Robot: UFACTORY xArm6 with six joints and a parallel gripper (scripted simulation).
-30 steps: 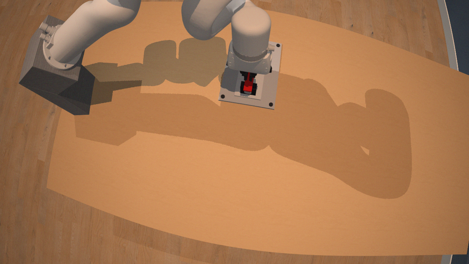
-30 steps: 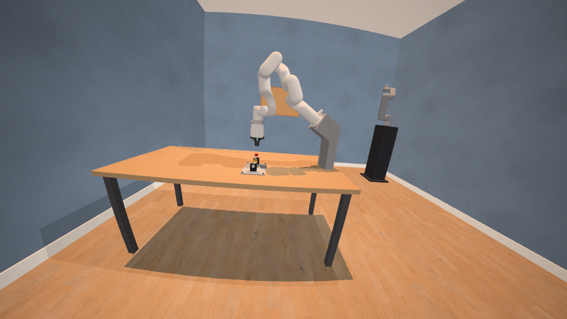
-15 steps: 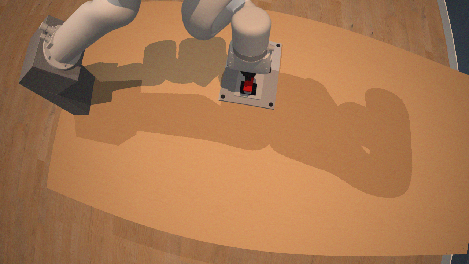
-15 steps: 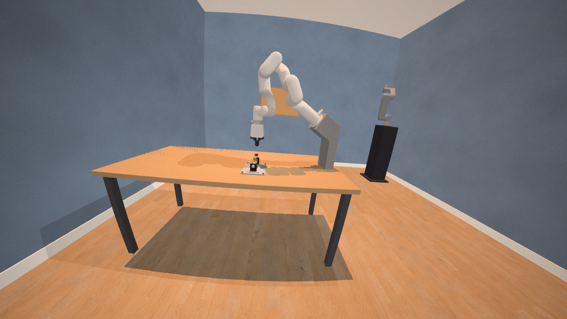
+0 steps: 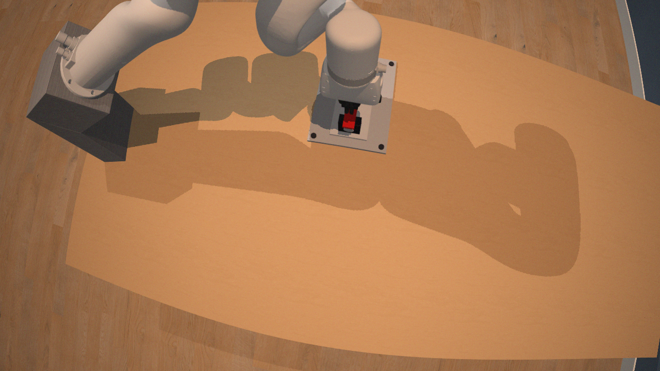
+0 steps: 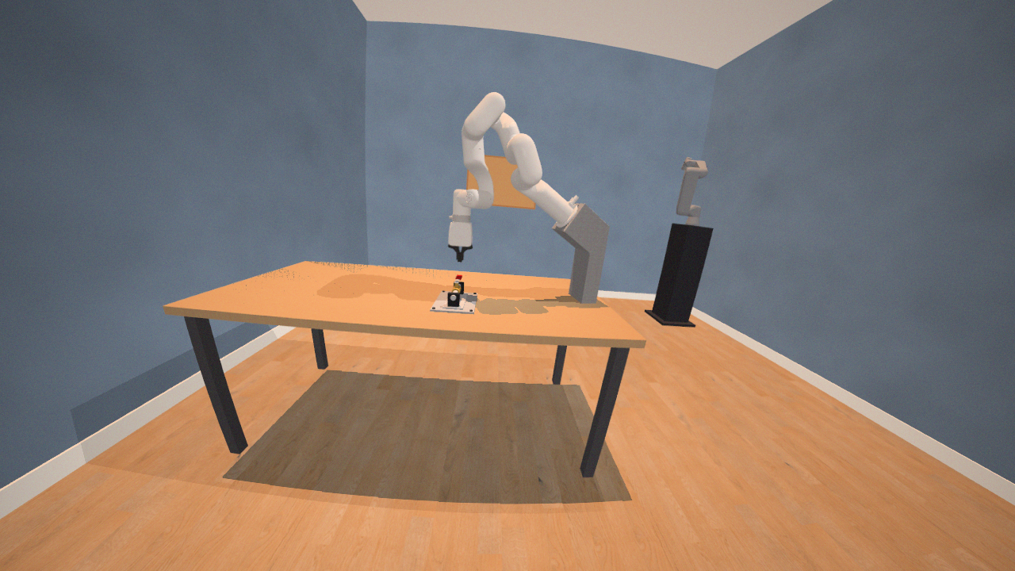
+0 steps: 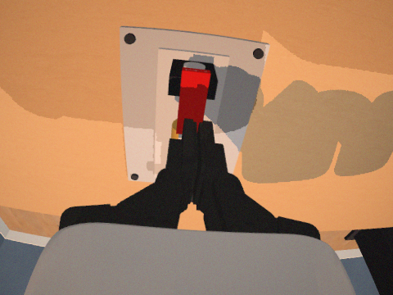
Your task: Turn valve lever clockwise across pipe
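The lever is 50 mm to the left of my hand and 90 mm below it.
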